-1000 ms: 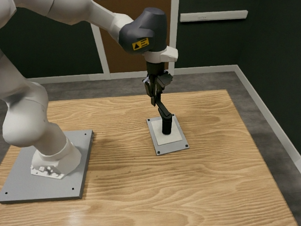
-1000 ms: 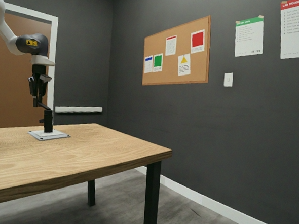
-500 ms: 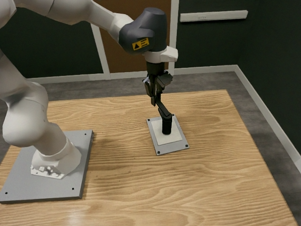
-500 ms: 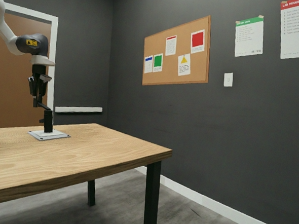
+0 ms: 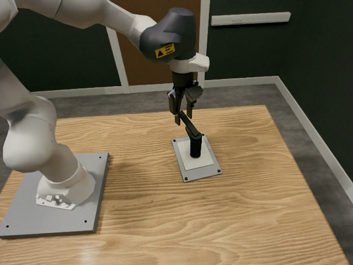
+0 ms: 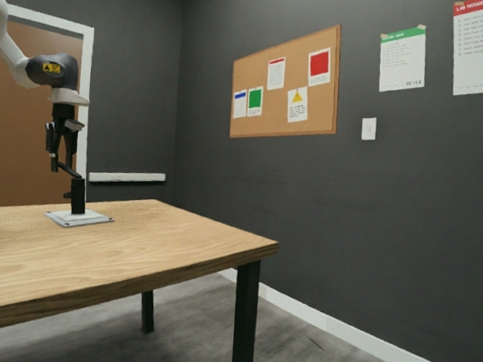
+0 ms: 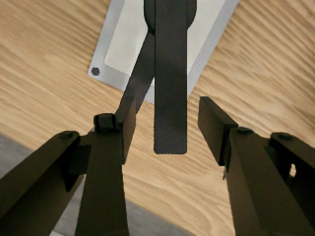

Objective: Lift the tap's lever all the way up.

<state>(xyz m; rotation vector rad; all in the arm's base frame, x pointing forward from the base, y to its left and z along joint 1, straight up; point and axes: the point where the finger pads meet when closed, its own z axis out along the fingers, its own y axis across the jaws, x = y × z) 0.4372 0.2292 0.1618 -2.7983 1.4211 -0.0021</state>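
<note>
Now: hand 30 mm to the left of the lever, 20 mm short of it and 20 mm above it. From my hand the other things lie so: tap (80 mm below, 40 mm to the right, 30 mm ahead).
</note>
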